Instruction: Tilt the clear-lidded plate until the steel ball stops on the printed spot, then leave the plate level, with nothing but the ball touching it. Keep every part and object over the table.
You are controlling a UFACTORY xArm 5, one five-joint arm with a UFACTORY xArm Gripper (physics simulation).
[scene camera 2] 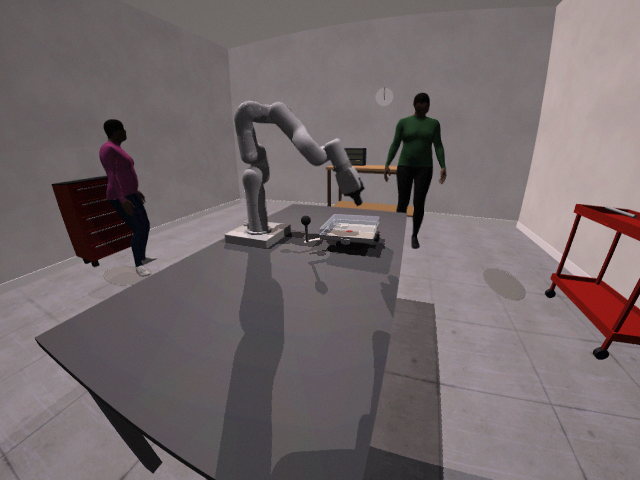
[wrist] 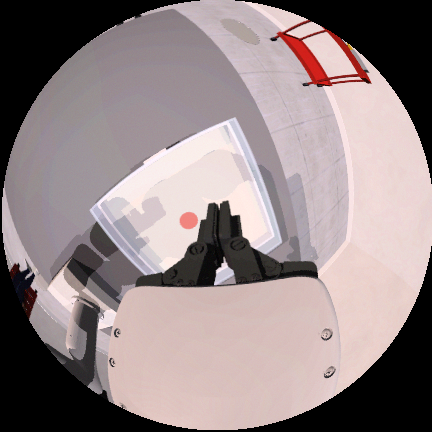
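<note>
The clear-lidded plate (scene camera 2: 337, 235) (wrist: 200, 175) is a shallow white tray with clear walls, near the table's far right edge in the scene view. It looks about level there; a slight tilt cannot be told. The printed spot (scene camera 2: 349, 231) (wrist: 188, 220) is a red disc on its floor. The steel ball cannot be made out in either view; the fingers hide part of the plate in the wrist view. My gripper (scene camera 2: 358, 203) (wrist: 221, 215) is shut and empty. It is above the plate's far side in the scene view, apart from it.
A black knob (scene camera 2: 306, 220) on a thin upright post stands between the plate and the robot's white base (scene camera 2: 253, 237). The grey table (scene camera 2: 320, 351) stretches toward the scene camera. A red cart (scene camera 2: 599, 210) (wrist: 306, 59) and two people stand off the table.
</note>
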